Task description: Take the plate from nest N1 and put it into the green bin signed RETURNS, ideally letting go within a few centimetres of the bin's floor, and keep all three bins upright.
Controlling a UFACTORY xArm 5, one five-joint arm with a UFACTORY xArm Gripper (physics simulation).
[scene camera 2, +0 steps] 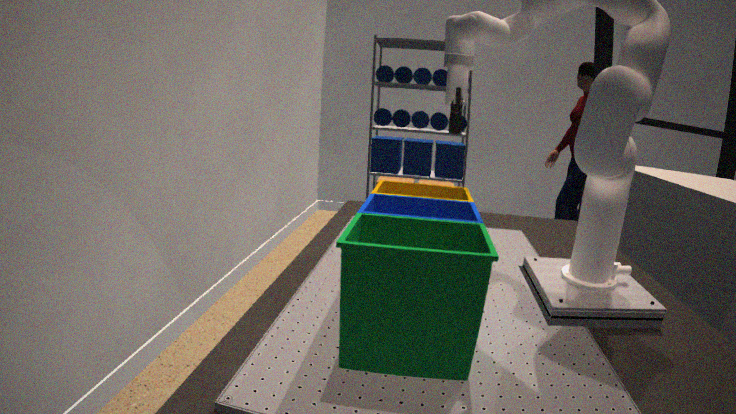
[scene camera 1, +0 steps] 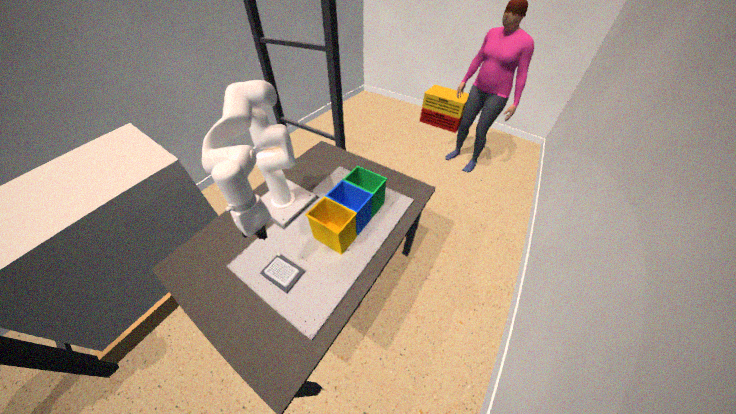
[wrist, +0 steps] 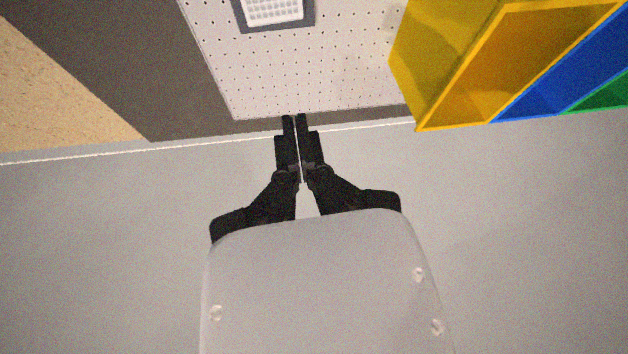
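The white gridded plate [scene camera 1: 282,270] [wrist: 274,11] lies in the dark grey nest [scene camera 1: 286,288] [wrist: 277,28] on the perforated board. My gripper [wrist: 294,127] [scene camera 1: 255,235] [scene camera 2: 456,131] is shut with nothing between its fingers. It hangs well above the table, off to the arm's side of the nest, apart from the plate. The green bin [scene camera 1: 366,180] [scene camera 2: 411,308] [wrist: 602,95] stands upright at the far end of the row of three bins. Its sign cannot be read in these views. The inside floor of the green bin is hidden in the second scene view.
The blue bin [scene camera 1: 363,212] [scene camera 2: 419,208] [wrist: 575,65] and yellow bin [scene camera 1: 334,231] [scene camera 2: 422,190] [wrist: 430,55] stand upright beside the green one; the yellow is nearest the nest. One person [scene camera 1: 501,66] stands beyond the table, another [scene camera 2: 573,139] behind the arm. A shelf rack [scene camera 2: 409,43] stands at the back.
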